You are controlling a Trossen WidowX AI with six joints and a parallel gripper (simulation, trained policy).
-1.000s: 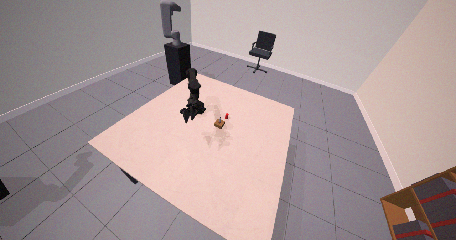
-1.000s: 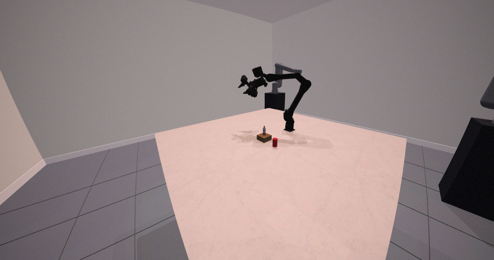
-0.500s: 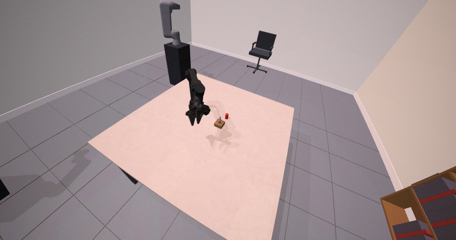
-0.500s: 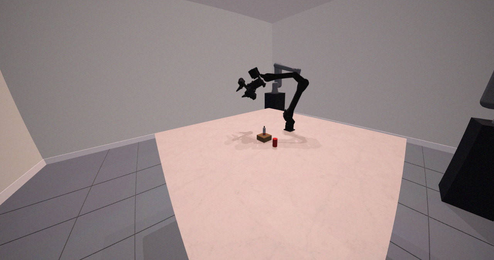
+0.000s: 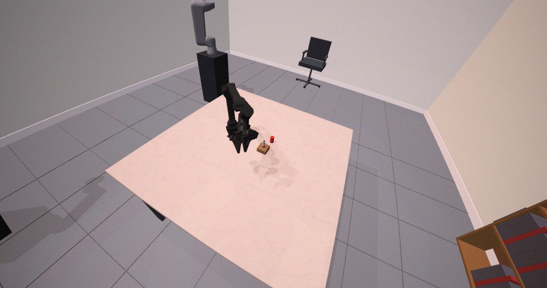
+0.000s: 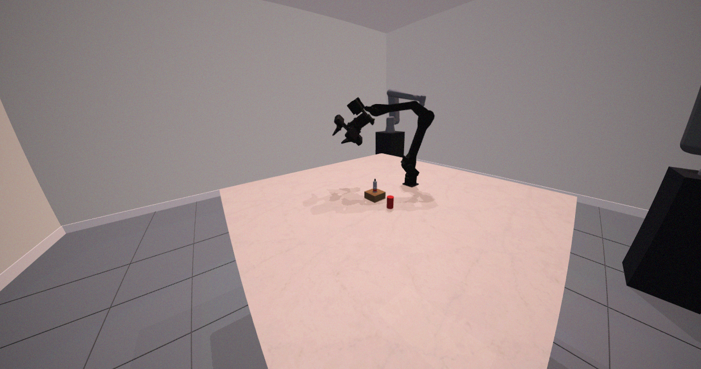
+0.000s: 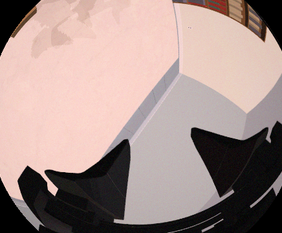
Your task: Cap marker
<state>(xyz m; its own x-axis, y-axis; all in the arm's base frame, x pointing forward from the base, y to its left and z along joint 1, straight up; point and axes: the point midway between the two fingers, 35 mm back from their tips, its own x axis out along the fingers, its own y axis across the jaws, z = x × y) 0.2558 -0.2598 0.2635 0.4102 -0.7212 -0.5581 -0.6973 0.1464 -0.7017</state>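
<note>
Now: the red cap 10 mm ahead of my gripper tip, 390 mm to the left of it and 220 mm below it. From my gripper tip the other things lie so: brown holder block: 10 mm behind, 280 mm to the left, 230 mm below.
</note>
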